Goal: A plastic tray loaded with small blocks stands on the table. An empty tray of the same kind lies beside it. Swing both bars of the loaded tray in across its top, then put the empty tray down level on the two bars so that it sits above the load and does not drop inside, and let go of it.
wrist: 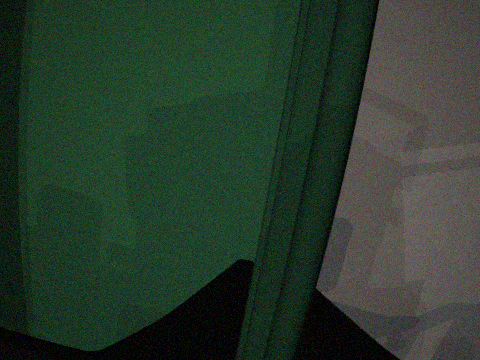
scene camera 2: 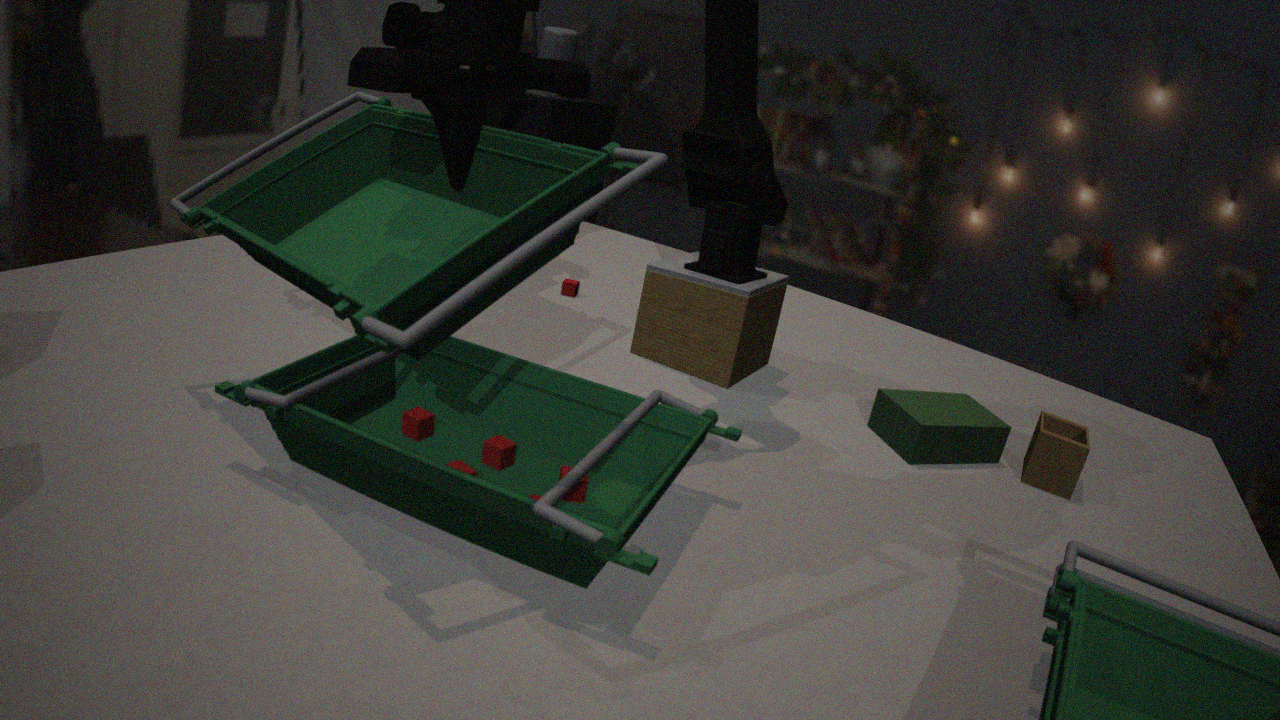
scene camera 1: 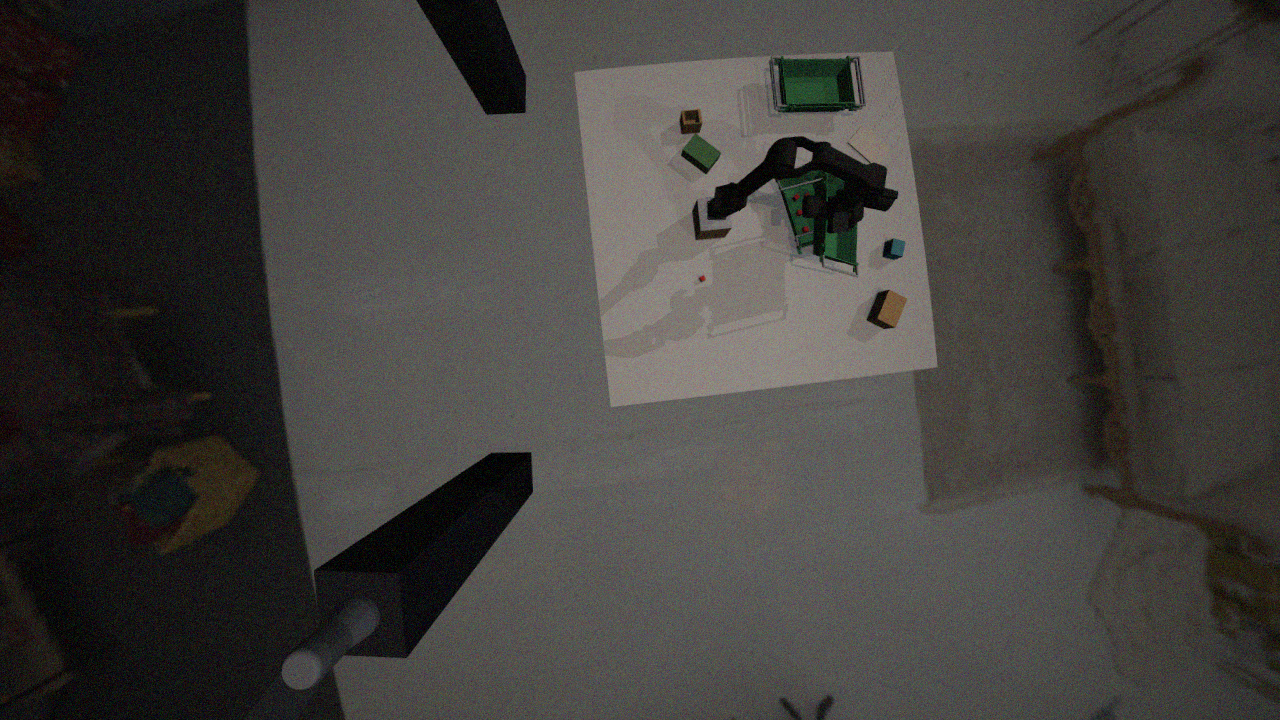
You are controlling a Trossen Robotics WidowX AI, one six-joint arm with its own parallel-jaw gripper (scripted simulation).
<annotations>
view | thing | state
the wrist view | my gripper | -
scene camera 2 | my gripper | -
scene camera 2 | brown box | -
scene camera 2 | green box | -
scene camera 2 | wire bar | -
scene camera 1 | my gripper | -
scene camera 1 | tan block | -
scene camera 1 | green box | -
</annotations>
